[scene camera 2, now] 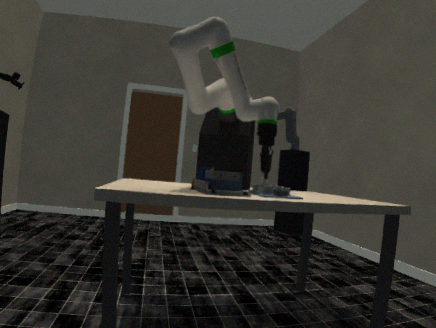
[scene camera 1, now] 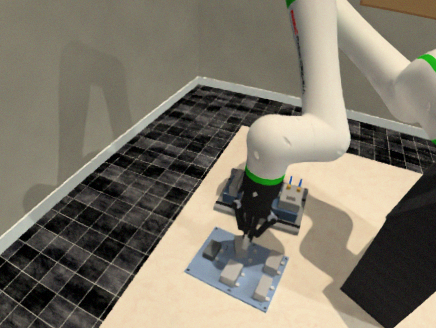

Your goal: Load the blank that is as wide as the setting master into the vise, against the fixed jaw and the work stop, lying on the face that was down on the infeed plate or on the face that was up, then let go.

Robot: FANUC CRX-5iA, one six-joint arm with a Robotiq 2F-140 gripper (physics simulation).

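Pixels of known places: gripper, between the fingertips: (scene camera 2: 264, 186) (scene camera 1: 245, 245); arm's base, origin of its link: (scene camera 2: 229, 113).
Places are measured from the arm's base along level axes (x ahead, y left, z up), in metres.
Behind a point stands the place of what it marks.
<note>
My gripper (scene camera 1: 246, 239) {y -0.020, x 0.456, z -0.420 m} (scene camera 2: 266, 177) points down with its fingers together, shut and holding nothing that I can see. Its tips are right at or just above a light grey blank (scene camera 1: 241, 249) {y -0.005, x 0.467, z -0.420 m} near the back edge of the blue infeed plate (scene camera 1: 201, 265) {y 0.050, x 0.575, z -0.454 m} (scene camera 2: 292, 197) {y 0.029, x 0.602, z -0.456 m}. Other light grey blanks (scene camera 1: 231, 273) {y 0.079, x 0.485, z -0.418 m} (scene camera 1: 274, 262) {y 0.023, x 0.368, z -0.418 m} (scene camera 1: 263, 288) {y 0.109, x 0.395, z -0.418 m} and a dark block (scene camera 1: 212, 249) {y 0.005, x 0.551, z -0.429 m} lie on the plate. The vise (scene camera 1: 286, 213) {y -0.163, x 0.336, z -0.408 m} (scene camera 2: 227, 181) {y -0.268, x 0.543, z -0.406 m} stands behind the plate, its middle hidden by the gripper in the scene camera 1 view. I cannot tell which block is the setting master.
A grey block (scene camera 1: 290, 196) {y -0.204, x 0.330, z -0.368 m} with brass-coloured studs and blue pins sits at the vise's right end. A dark grey jaw part (scene camera 1: 236, 182) {y -0.233, x 0.515, z -0.367 m} shows at its left end. Small light pegs stand beside the blanks. The robot's black pedestal (scene camera 1: 400, 250) {y 0.094, x 0.123, z -0.200 m} is at the right of the table (scene camera 1: 165, 295) {y 0.158, x 0.652, z -0.462 m} (scene camera 2: 350, 202) {y 0.297, x 0.708, z -0.462 m}.
</note>
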